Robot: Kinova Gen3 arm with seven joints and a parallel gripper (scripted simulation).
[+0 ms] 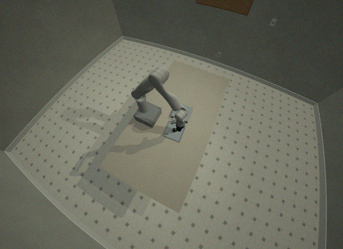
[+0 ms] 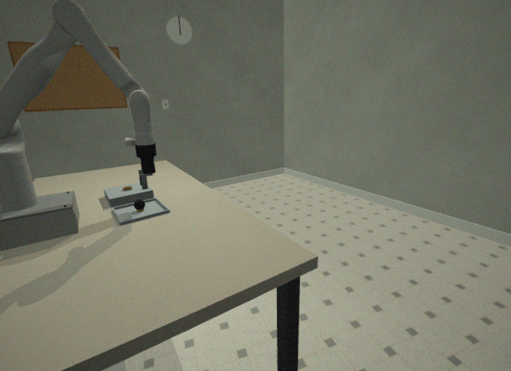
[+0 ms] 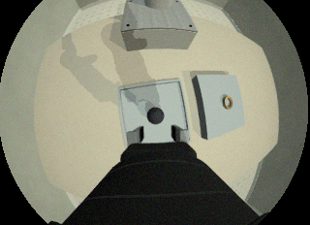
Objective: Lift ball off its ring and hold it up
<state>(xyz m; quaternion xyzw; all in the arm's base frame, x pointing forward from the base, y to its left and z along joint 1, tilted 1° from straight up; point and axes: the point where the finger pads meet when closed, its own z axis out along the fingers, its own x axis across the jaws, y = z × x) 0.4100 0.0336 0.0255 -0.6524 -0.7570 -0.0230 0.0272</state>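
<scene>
Right now my hand is 9 cm above the dark ball and 3 cm past it. From my hand the other things lie so: shallow tray 12 cm below, 3 cm behind; grey stand 22 cm to the left, 9 cm below, 9 cm behind.
</scene>
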